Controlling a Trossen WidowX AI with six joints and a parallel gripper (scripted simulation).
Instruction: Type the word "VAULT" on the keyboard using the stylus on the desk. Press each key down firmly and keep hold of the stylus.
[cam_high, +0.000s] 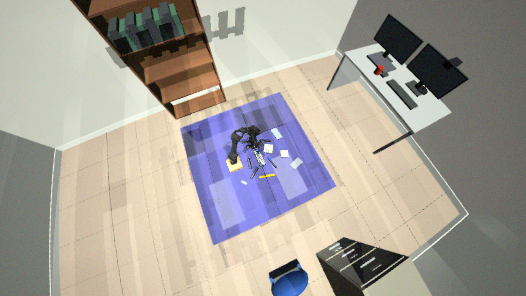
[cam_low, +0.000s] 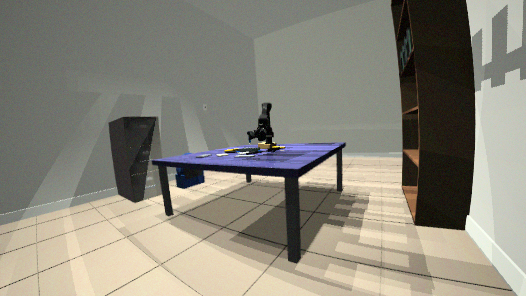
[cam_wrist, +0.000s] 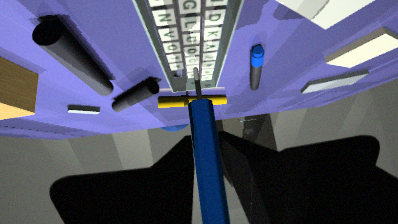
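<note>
Right now the white paper is 130 mm ahead of my gripper tip, 100 mm below it and 40 mm to the left of it. The rest, counted from my gripper tip: blue stylus 10 mm below; then yellow pen 230 mm to the right, 100 mm below.
</note>
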